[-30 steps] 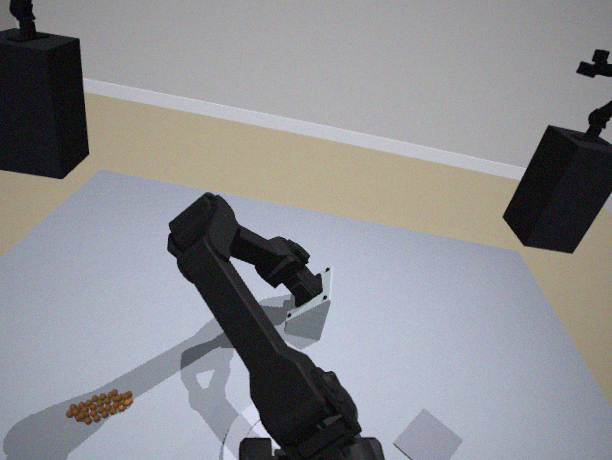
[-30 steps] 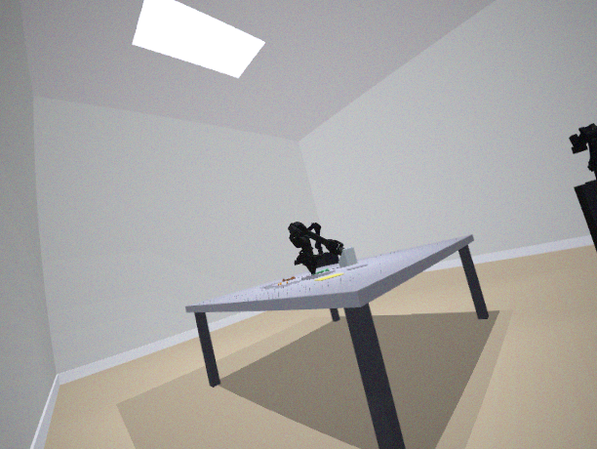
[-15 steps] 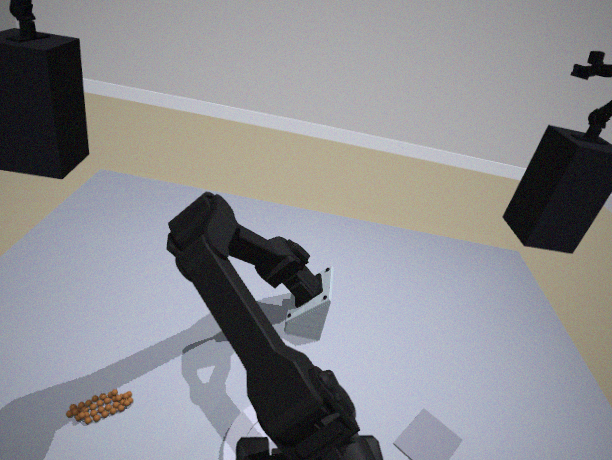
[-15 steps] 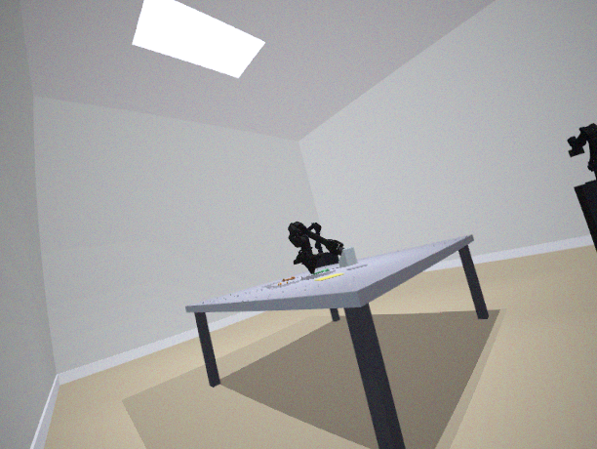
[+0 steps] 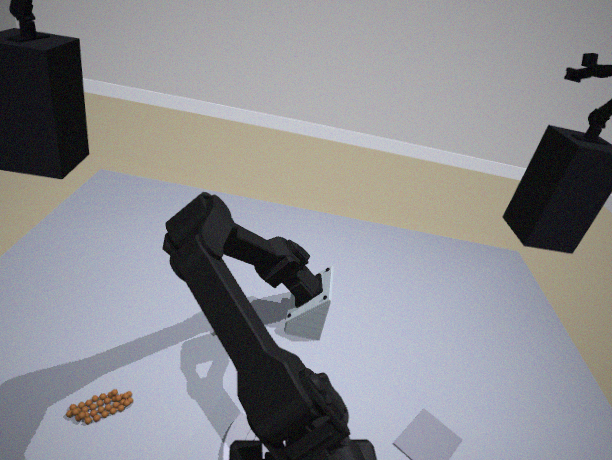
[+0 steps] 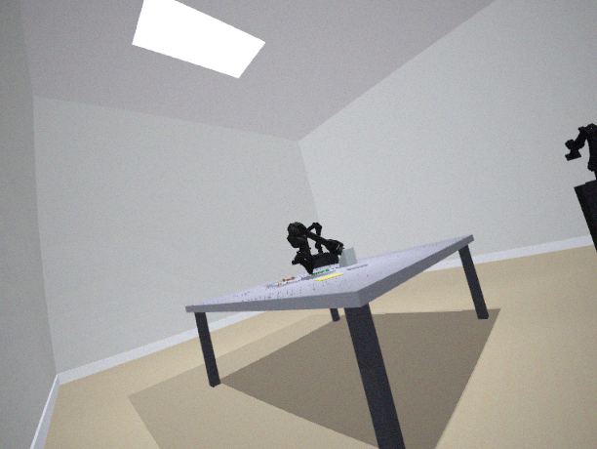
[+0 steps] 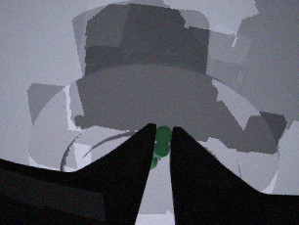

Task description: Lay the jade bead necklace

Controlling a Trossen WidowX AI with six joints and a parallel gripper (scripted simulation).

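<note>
Right now my gripper tip is 7 cm past the round bead board and 1 cm above it. Also, from my gripper tip: yellow strip: 13 cm ahead, 22 cm to the left, 2 cm below; flat grey square: 11 cm behind, 23 cm to the left, 2 cm below.
</note>
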